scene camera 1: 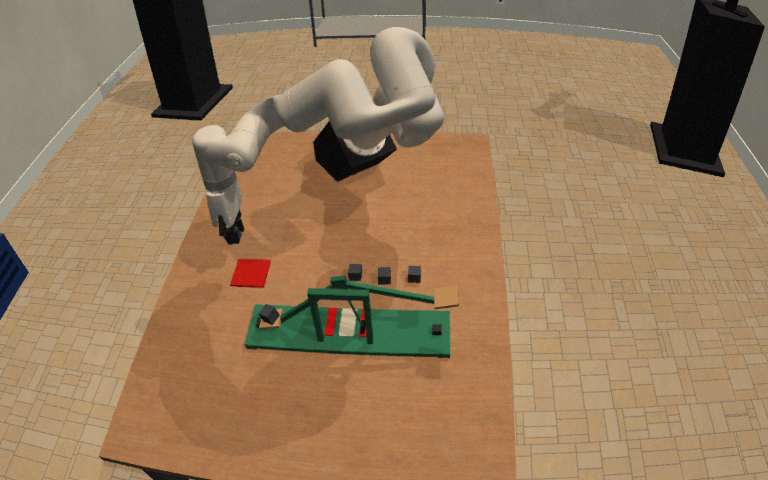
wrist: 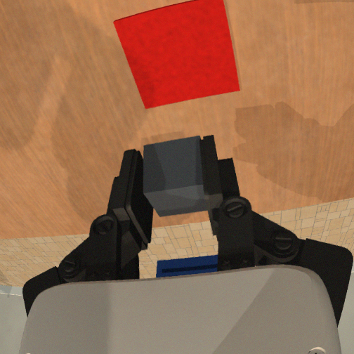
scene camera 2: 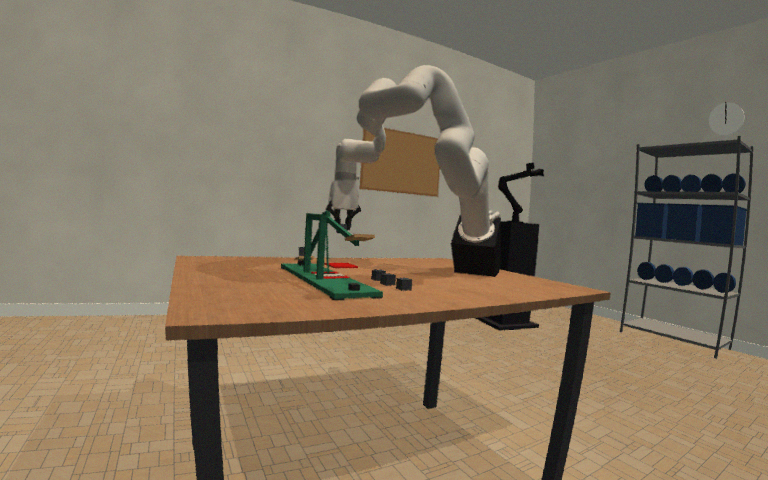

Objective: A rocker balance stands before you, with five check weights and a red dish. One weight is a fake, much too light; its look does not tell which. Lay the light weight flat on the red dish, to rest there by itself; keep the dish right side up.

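Where they show: gripper, fingertip midpoint: [scene camera 1: 236,236]; arm's base at its link origin: [scene camera 2: 476,230].
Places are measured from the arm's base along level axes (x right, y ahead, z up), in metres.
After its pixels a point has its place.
My gripper [scene camera 1: 232,236] @[x 0.189, y 0.429, z -0.031 m] [wrist: 174,163] is shut on a dark grey check weight [wrist: 174,172] and holds it above the table, near the red dish [scene camera 1: 250,272] @[x 0.179, y 0.431, z -0.156 m] [wrist: 181,54] [scene camera 2: 343,265] @[x 0.158, y 0.425, z -0.156 m]. The dish lies flat on the table. The green rocker balance [scene camera 1: 338,293] @[x -0.130, y 0.571, z 0.021 m] [scene camera 2: 321,246] @[x -0.187, y 0.557, z -0.060 m] is tilted: its left pan [scene camera 1: 275,322] @[x 0.030, y 0.586, z -0.114 m] is down with a tilted dark weight [scene camera 1: 268,314] @[x 0.041, y 0.588, z -0.086 m] on it, and its right pan [scene camera 1: 446,297] @[x -0.332, y 0.497, z -0.021 m] [scene camera 2: 360,237] @[x -0.356, y 0.498, z -0.022 m] is up and bare. Three more weights [scene camera 1: 355,271] @[x -0.090, y 0.378, z -0.133 m] [scene camera 1: 384,275] @[x -0.162, y 0.373, z -0.133 m] [scene camera 1: 414,273] @[x -0.229, y 0.351, z -0.133 m] stand in a row behind the balance.
The balance's green base [scene camera 1: 402,342] @[x -0.250, y 0.543, z -0.146 m] [scene camera 2: 339,286] @[x -0.277, y 0.523, z -0.146 m] carries a small black block [scene camera 1: 436,329] @[x -0.316, y 0.501, z -0.132 m] [scene camera 2: 353,286] @[x -0.328, y 0.500, z -0.136 m] at its right end, and a white strip [scene camera 1: 347,322] @[x -0.116, y 0.521, z -0.144 m] between red strips under the post frame. The wooden table's [scene camera 1: 453,407] @[x -0.392, y 0.669, z -0.162 m] left edge is near the dish.
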